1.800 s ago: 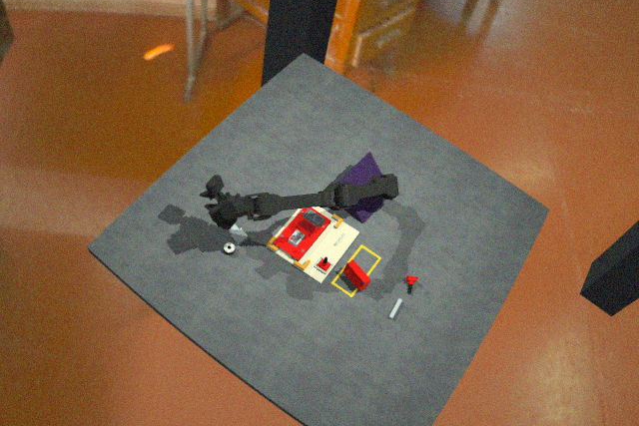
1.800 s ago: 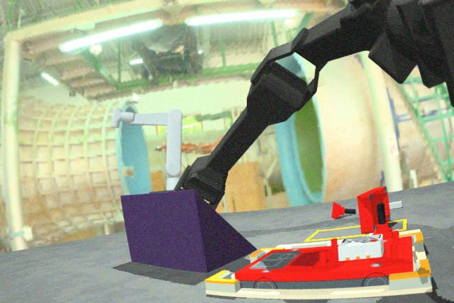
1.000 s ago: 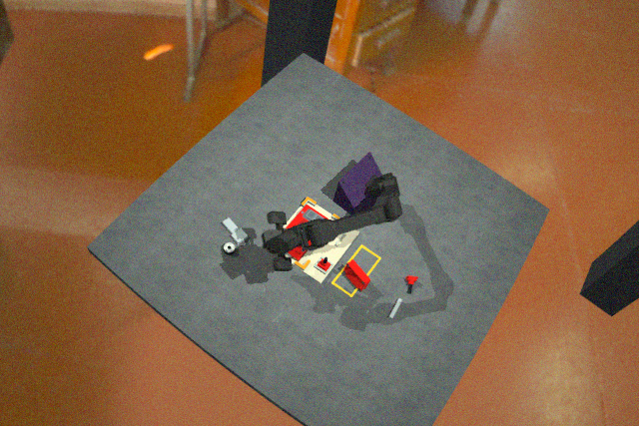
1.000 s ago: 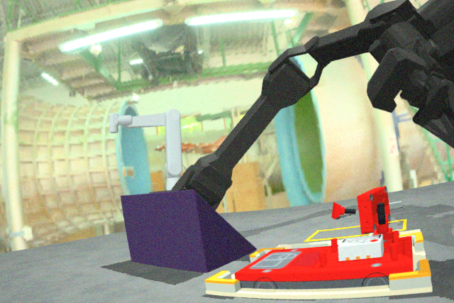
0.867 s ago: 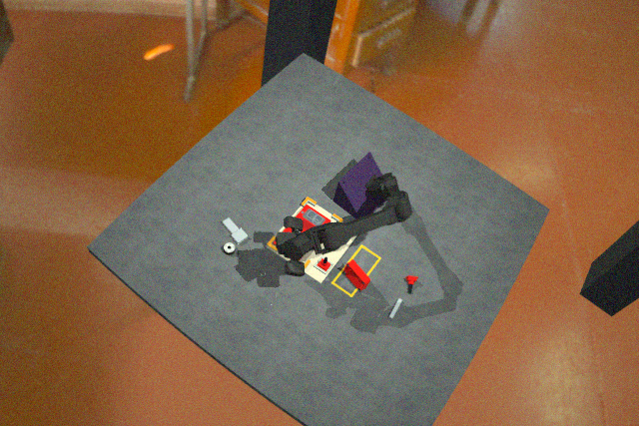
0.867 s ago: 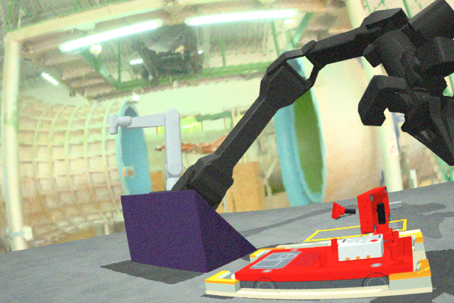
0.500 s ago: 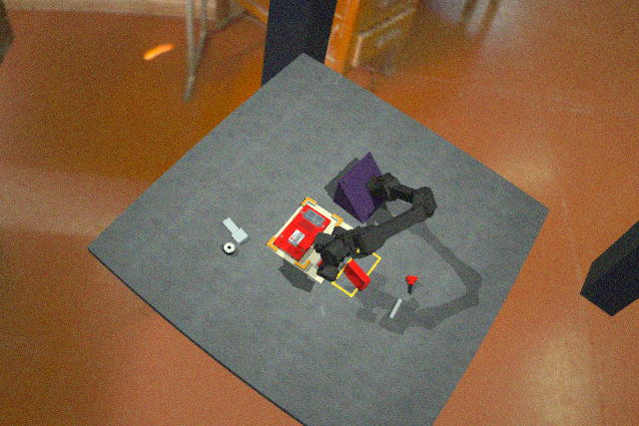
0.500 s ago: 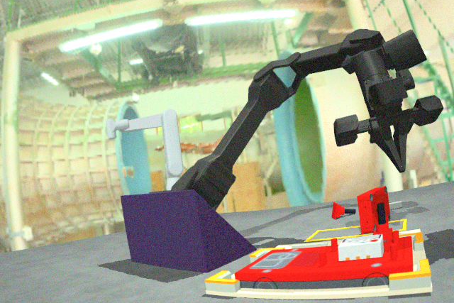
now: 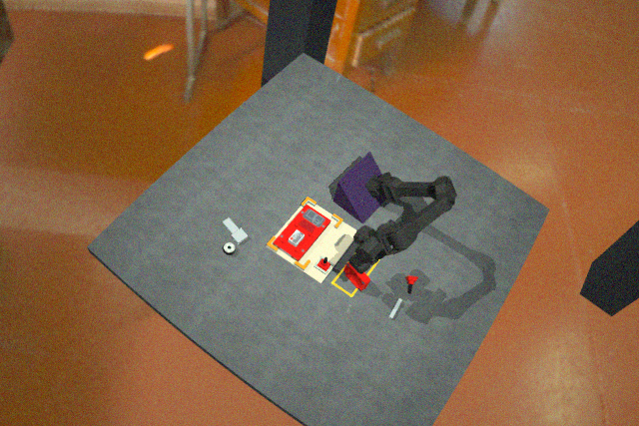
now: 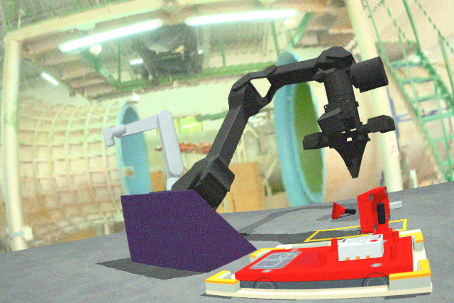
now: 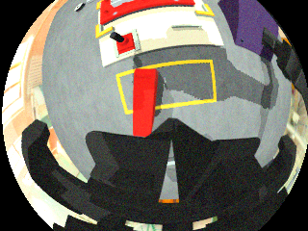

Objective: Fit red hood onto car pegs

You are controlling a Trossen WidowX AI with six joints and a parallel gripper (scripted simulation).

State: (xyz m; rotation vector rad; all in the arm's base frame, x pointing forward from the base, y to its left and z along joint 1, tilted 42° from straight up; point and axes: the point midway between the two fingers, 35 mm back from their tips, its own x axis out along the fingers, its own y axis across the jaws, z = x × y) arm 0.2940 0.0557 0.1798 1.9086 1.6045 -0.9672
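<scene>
My gripper tip is 60 mm above the red hood, 30 mm short of it and 10 mm to the left of it. Round my gripper tip: white engine block (250 mm to the right, 80 mm below, 50 mm ahead).
</scene>
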